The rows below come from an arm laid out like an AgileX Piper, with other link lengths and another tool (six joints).
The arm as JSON. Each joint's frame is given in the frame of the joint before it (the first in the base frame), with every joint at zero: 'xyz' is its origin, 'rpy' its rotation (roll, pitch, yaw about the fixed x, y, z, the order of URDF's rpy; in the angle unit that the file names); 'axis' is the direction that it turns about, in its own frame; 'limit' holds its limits. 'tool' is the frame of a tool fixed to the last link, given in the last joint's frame.
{
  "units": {
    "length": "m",
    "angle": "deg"
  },
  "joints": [
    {
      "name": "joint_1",
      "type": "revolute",
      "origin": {
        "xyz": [
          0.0,
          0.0,
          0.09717
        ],
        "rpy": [
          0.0,
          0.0,
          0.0
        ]
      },
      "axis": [
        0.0,
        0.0,
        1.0
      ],
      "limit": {
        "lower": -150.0,
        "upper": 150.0
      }
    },
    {
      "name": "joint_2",
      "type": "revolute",
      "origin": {
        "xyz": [
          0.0,
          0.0,
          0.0
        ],
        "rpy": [
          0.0,
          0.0,
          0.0
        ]
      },
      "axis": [
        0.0,
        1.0,
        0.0
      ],
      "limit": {
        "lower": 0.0,
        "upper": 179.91
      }
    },
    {
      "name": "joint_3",
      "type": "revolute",
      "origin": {
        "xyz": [
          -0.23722,
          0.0,
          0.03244
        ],
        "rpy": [
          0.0,
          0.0,
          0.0
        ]
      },
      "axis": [
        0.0,
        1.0,
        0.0
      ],
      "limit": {
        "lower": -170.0,
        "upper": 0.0
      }
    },
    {
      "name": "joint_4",
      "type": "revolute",
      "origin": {
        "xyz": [
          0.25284,
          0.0,
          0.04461
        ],
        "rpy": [
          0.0,
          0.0,
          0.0
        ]
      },
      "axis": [
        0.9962,
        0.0,
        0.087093
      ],
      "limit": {
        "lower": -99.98,
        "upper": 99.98
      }
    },
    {
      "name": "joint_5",
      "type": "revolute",
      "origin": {
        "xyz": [
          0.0,
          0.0,
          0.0
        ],
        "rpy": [
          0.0,
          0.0,
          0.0
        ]
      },
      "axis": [
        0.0,
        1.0,
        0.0
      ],
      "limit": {
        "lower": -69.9,
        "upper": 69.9
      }
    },
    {
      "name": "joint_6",
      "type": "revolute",
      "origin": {
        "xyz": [
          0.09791,
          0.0,
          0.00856
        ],
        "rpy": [
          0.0,
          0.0,
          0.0
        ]
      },
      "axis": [
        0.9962,
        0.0,
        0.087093
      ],
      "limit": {
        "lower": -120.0,
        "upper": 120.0
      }
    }
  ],
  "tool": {
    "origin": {
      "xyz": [
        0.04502,
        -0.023,
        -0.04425
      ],
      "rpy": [
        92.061,
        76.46,
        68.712
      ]
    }
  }
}
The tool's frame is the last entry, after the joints.
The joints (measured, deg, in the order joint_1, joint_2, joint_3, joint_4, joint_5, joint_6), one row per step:
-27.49, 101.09, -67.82, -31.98, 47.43, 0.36
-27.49, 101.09, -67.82, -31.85, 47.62, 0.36
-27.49, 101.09, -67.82, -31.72, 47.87, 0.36
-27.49, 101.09, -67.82, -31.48, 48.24, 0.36
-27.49, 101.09, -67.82, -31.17, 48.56, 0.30
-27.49, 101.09, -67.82, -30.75, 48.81, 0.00
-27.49, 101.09, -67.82, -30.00, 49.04, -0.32
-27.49, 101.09, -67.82, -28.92, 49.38, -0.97
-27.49, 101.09, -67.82, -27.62, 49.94, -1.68
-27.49, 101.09, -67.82, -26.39, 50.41, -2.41
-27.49, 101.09, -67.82, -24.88, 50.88, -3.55
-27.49, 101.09, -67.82, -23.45, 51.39, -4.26
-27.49, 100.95, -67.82, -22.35, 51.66, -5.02
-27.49, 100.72, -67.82, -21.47, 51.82, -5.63
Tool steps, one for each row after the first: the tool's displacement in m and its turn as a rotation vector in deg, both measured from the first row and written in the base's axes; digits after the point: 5 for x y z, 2 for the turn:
-0.00045, 0.00038, -0.00011, 0.13, 0.11, -0.15
-0.00104, 0.00080, -0.00020, 0.28, 0.28, -0.33
-0.00190, 0.00152, -0.00040, 0.53, 0.50, -0.61
-0.00262, 0.00231, -0.00068, 0.82, 0.68, -0.85
-0.00307, 0.00308, -0.00103, 1.18, 0.87, -0.90
-0.00341, 0.00447, -0.00183, 1.78, 0.92, -1.07
-0.00384, 0.00637, -0.00288, 2.65, 1.08, -1.15
-0.00470, 0.00884, -0.00409, 3.74, 1.37, -1.35
-0.00532, 0.01113, -0.00520, 4.77, 1.60, -1.46
-0.00571, 0.01369, -0.00650, 6.00, 1.89, -1.30
-0.00628, 0.01650, -0.00780, 7.21, 2.04, -1.50
-0.00634, 0.01841, -0.00801, 8.05, 2.00, -1.39
-0.00622, 0.01989, -0.00757, 8.64, 1.82, -1.26

